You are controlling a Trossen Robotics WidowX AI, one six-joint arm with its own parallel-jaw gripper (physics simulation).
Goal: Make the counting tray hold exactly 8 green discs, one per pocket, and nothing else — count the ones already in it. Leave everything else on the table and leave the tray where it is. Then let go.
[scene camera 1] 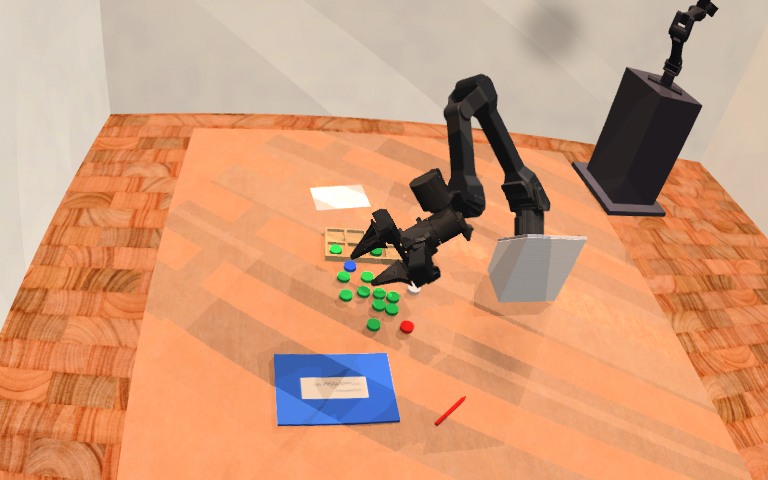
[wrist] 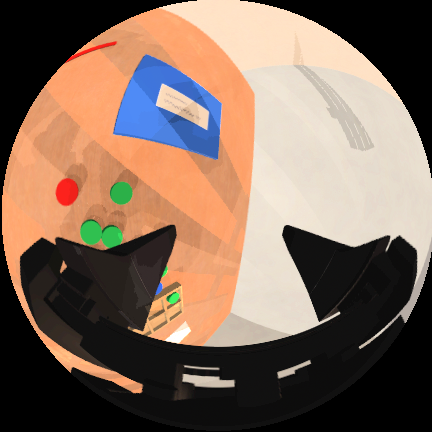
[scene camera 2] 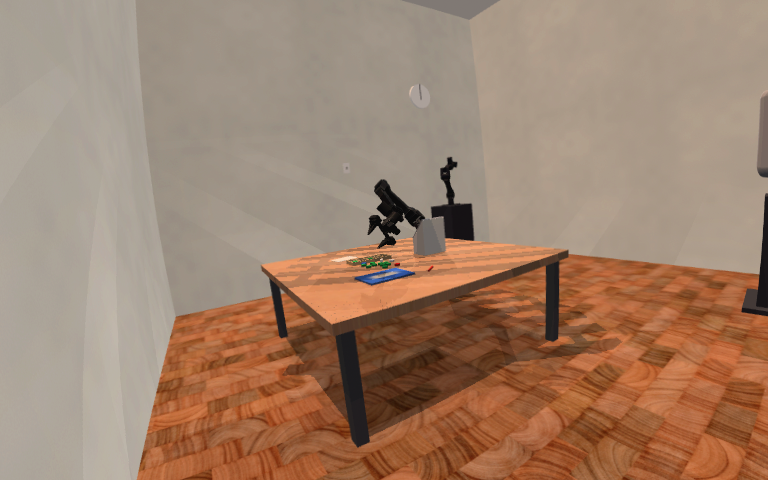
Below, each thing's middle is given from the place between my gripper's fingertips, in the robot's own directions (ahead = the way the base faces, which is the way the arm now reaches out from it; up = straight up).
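With the wooden counting tray (scene camera 1: 348, 239) as my reference, I find my hand 80 mm past it, 210 mm to the left of it and 130 mm above it.
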